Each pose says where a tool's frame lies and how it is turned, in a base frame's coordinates. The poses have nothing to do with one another.
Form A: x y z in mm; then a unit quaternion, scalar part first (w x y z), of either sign.
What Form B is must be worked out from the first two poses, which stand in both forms.
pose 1, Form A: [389.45, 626.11, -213.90, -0.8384, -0.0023, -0.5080, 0.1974]
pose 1, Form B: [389.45, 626.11, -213.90, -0.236, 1.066, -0.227]
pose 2, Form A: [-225.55, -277.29, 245.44, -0.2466, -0.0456, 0.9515, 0.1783]
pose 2, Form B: [-225.55, -277.29, 245.44, 2.563, 2.523, 2.468]
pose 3, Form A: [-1.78, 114.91, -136.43, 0.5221, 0.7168, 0.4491, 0.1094]
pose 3, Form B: [-1.78, 114.91, -136.43, -0.805, 2.016, 1.218]
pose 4, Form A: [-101.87, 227.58, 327.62, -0.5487, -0.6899, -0.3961, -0.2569]
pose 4, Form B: [-101.87, 227.58, 327.62, -0.612, 1.840, 1.487]
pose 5, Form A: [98.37, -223.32, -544.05, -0.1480, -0.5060, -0.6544, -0.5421]
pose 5, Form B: [98.37, -223.32, -544.05, 0.646, 1.948, 1.962]
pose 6, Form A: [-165.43, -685.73, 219.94, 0.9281, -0.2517, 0.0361, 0.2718]
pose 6, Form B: [-165.43, -685.73, 219.94, 1.713, 0.514, -1.143]
